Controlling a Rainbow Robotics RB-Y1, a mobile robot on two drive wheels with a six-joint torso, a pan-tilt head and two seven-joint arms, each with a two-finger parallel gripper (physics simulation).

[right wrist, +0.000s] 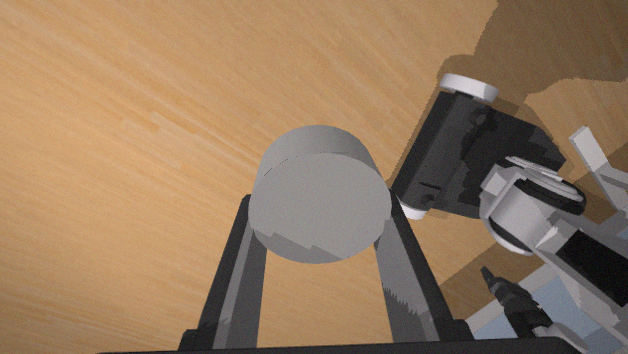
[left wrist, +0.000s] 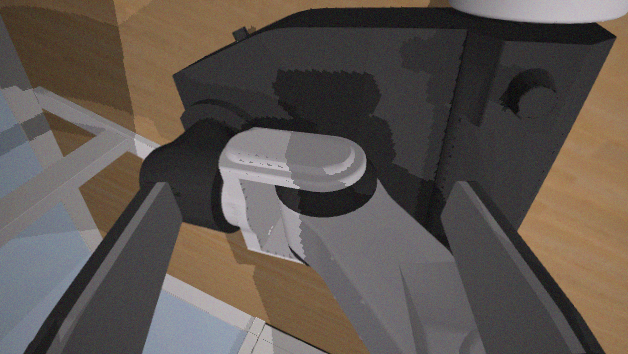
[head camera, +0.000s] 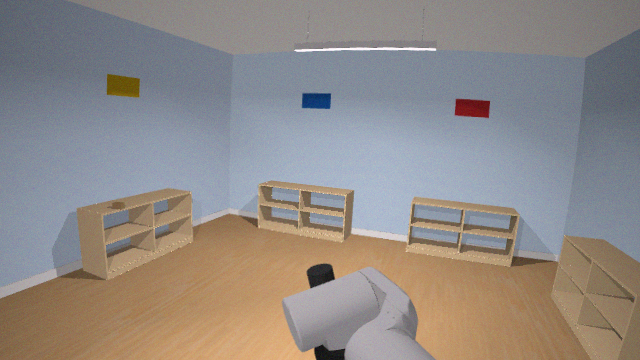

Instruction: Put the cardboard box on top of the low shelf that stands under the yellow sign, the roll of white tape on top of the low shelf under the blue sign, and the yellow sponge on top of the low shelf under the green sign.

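Where they show: left gripper, between the fingertips: [right wrist: 498,276] [left wrist: 313,200]; right gripper, between the fingertips: [right wrist: 318,205]; robot's base, origin of its link: [right wrist: 421,143].
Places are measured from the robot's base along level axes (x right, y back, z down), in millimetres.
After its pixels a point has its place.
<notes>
My right gripper [right wrist: 318,205] @[x 103, y -655, z -934 mm] is shut on the roll of white tape [right wrist: 320,210] @[x 115, y -661, z -957 mm], which looks grey, above the wood floor. My left gripper [left wrist: 313,200] @[x -251, y 147, z -514 mm] is open, with my own base and torso behind its fingers. In the head camera, a small brown cardboard box [head camera: 118,205] @[x -1774, y -2975, z -645 mm] sits on top of the low shelf [head camera: 92,241] @[x -1976, y -2830, z -335 mm] under the yellow sign [head camera: 123,86] @[x -2030, y -3492, z -1749 mm] at the left. The low shelf [head camera: 310,188] @[x -89, y -4532, z -611 mm] under the blue sign [head camera: 316,101] @[x -74, y -4836, z -1743 mm] stands at the back wall; its top shows bare. The yellow sponge and the green sign do not show.
A low shelf [head camera: 465,204] @[x 1758, y -3989, z -611 mm] stands under the red sign [head camera: 472,108] @[x 1799, y -4151, z -1748 mm] at the back right. Another low shelf [head camera: 607,250] @[x 2333, y -2424, z -611 mm] is cut off at the right edge. My right arm [head camera: 340,310] @[x 33, y -622, z -1199 mm] covers part of the floor at the lower middle of the head camera.
</notes>
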